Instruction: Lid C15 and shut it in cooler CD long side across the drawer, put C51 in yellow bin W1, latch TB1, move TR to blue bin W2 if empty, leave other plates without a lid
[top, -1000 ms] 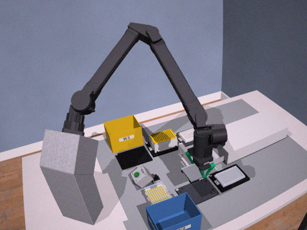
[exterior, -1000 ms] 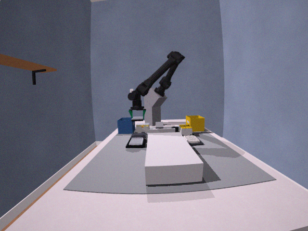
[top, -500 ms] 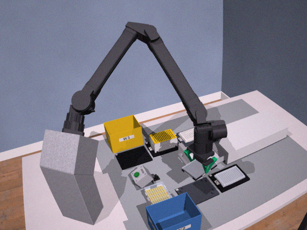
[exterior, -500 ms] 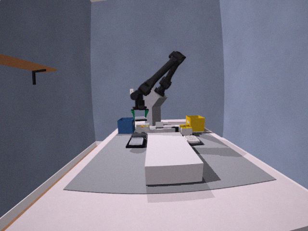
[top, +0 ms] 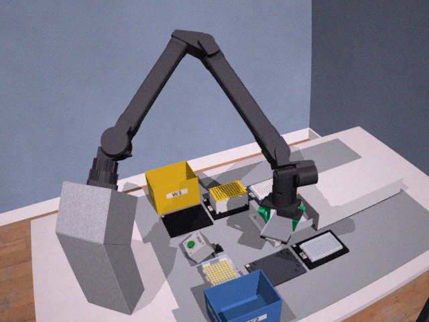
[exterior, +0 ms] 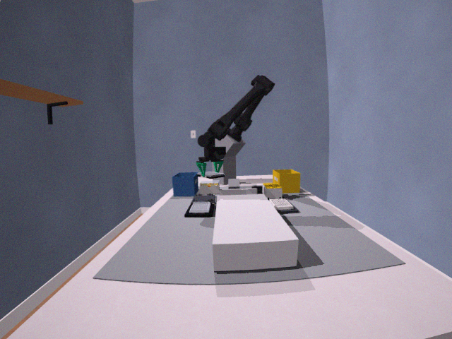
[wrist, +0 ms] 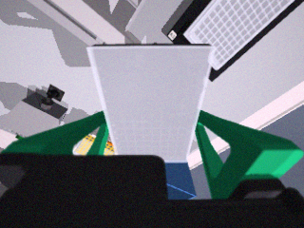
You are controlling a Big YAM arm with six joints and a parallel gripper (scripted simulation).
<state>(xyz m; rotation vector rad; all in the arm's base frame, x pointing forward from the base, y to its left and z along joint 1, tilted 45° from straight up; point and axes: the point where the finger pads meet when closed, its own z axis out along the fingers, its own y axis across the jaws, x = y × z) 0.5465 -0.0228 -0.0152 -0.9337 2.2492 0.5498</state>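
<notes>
The cooler drawer is 17 cm to the left of my hand, 12 cm below it and 11 cm ahead of it. From my hand the other things lie so: black plate (right at my hand); then tip box TB1 (20 cm behind, 11 cm below, 7 cm to the right); then clear plate lid (right at my hand).
</notes>
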